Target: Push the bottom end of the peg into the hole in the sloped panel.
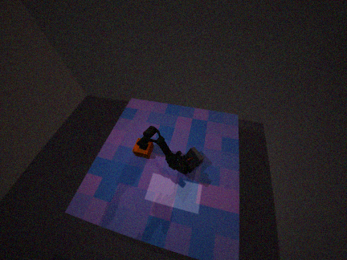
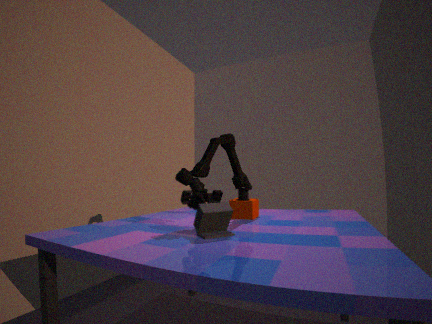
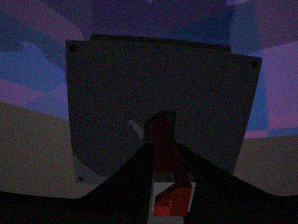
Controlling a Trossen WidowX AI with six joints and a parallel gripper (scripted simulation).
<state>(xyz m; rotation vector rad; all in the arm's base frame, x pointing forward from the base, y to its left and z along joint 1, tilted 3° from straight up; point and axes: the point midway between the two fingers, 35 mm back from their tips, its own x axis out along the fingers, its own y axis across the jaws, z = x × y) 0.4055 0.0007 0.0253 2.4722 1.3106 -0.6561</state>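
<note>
Now: gripper tip 2 cm short of the dark grey sloped panel, 4 cm to the right of it and 3 cm above it. From my gripper tip the other things lie so: dark red peg 1 cm behind, 1 cm to the right, 1 cm above.
</note>
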